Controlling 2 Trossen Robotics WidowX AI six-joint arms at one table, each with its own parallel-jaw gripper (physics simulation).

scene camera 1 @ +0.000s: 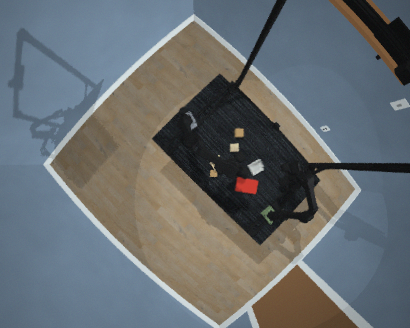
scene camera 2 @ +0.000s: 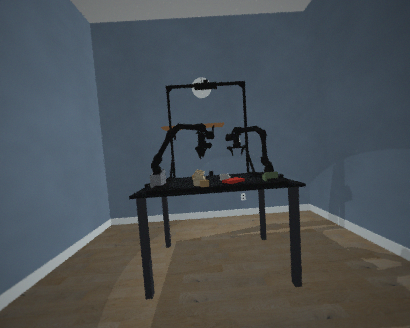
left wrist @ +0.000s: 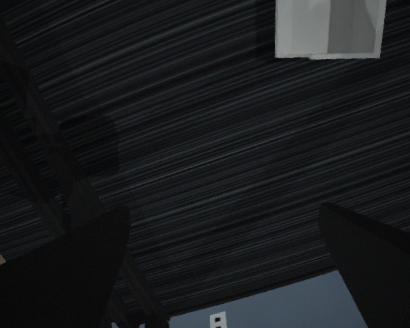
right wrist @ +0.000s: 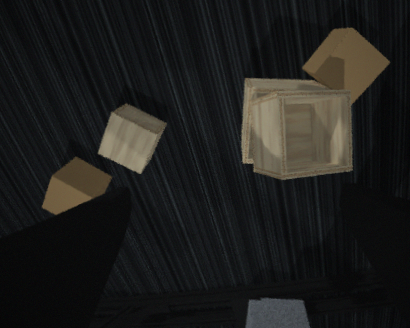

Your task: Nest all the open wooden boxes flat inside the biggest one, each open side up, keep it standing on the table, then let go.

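Two open wooden boxes (scene camera 2: 199, 176) are stacked near the table's front edge. In the right wrist view, the upper box (right wrist: 302, 135) stands high and offset over the lower box (right wrist: 247, 122), its opening facing the camera. Whether its base sits inside the lower one is hidden. A smaller pale wooden box (right wrist: 132, 139) (scene camera 1: 234, 147) stands apart to the left in the right wrist view; no opening shows on it. My right gripper (right wrist: 236, 195) (scene camera 2: 201, 156) is open and empty, above the stack. My left gripper (left wrist: 225, 215) (scene camera 2: 236, 152) is open and empty, high over the table.
A tan block (right wrist: 77, 185) (scene camera 1: 239, 133) stands beside the small box; another tan block (right wrist: 350, 62) (scene camera 2: 201, 183) is close to the stack. A white tray (scene camera 1: 255, 167) (left wrist: 305, 30), a red flat piece (scene camera 1: 246, 185), a green piece (scene camera 1: 266, 214) and a grey object (scene camera 2: 158, 179) stand on the table.
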